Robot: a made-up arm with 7 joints.
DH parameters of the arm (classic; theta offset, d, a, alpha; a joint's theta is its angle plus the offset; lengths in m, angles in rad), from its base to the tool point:
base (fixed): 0 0.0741 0.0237 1.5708
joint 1: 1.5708 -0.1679 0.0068 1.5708
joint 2: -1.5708 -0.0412 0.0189 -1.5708
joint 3: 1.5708 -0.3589 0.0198 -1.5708
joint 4: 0 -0.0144 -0.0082 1.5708
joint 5: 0 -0.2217 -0.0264 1.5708
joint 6: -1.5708 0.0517 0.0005 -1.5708
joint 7: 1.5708 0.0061 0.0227 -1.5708
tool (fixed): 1.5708 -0.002 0 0
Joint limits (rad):
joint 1: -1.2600..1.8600
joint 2: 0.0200..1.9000
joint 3: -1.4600..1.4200
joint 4: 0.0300..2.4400
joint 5: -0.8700..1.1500
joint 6: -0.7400..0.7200
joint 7: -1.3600..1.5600
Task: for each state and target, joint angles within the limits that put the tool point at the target. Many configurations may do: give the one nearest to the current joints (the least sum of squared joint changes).
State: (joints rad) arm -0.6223 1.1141 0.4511 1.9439 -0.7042 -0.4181 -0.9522
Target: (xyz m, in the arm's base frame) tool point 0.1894 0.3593 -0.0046
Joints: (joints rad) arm -1.2523 1.7399 0.2701 1.9740 -0.7353 -0.4280 -1.0358
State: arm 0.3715 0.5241 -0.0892 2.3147 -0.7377 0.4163 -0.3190
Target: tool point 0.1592 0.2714 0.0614
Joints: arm 0.9630 0.5354 -0.1849 2.3982 -0.7613 0.3507 -0.4257
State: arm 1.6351 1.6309 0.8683 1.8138 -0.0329 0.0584 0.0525
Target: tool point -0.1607 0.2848 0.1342
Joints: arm 1.2392 1.9000 0.9173 2.3698 -0.0890 -0.0637 -0.2984
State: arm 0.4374 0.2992 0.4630 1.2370 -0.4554 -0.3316 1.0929
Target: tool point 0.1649 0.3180 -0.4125
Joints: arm 0.2143 0.0648 0.5310 0.5308 -0.3555 -0.4355 1.0432
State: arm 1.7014 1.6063 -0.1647 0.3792 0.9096 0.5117 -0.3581
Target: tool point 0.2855 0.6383 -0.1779
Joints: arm 0.9880 0.8047 -0.0103 0.0300 1.0239 0.4279 -0.5656
